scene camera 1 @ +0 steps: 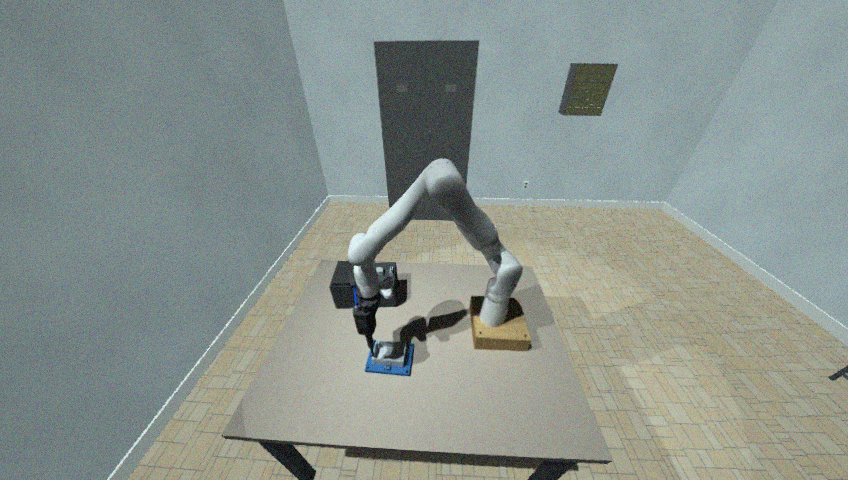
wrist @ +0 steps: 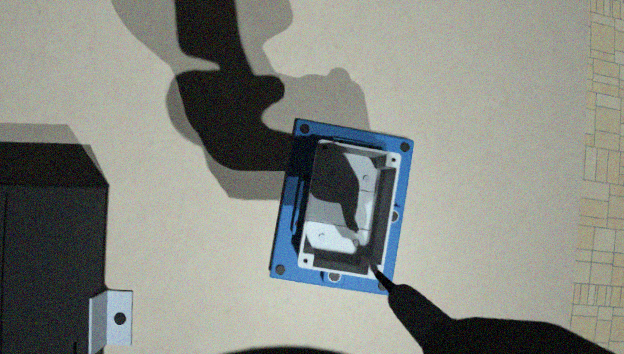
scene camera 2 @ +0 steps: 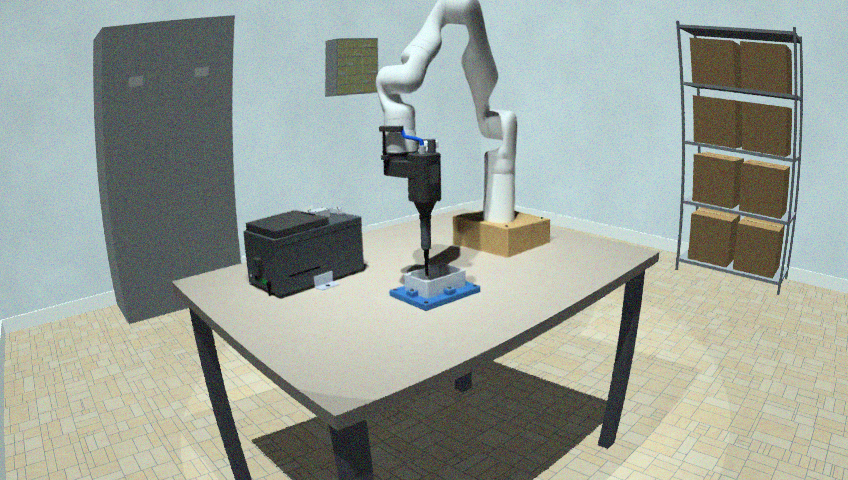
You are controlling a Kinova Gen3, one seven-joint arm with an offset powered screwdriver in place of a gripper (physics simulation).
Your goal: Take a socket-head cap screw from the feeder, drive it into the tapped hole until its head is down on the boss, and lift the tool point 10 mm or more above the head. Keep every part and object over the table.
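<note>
My gripper, a black screwdriver [scene camera 1: 371,350] [scene camera 2: 426,273] [wrist: 373,267], points down with its thin tip at one corner of the light grey open-topped housing [scene camera 1: 389,361] [scene camera 2: 441,286] [wrist: 310,256]. In the wrist view the tip covers that corner, so its boss and hole are hidden. No screw can be made out at the tip, and any gap there is too small to tell. The housing sits upright in the blue fixture plate [scene camera 1: 378,367] [scene camera 2: 426,302] [wrist: 281,242]. The black screw feeder [scene camera 1: 342,293] [scene camera 2: 303,256] [wrist: 50,250] stands apart from it on the table.
A small metal bracket [scene camera 2: 324,281] [wrist: 120,301] projects from the feeder's foot. The arm stands on a wooden block [scene camera 1: 502,343] [scene camera 2: 529,236] on the table [scene camera 1: 416,410] [scene camera 2: 333,344]. A dark cabinet [scene camera 1: 425,124] [scene camera 2: 169,178] and a shelf rack [scene camera 2: 737,32] with boxes stand beyond the table.
</note>
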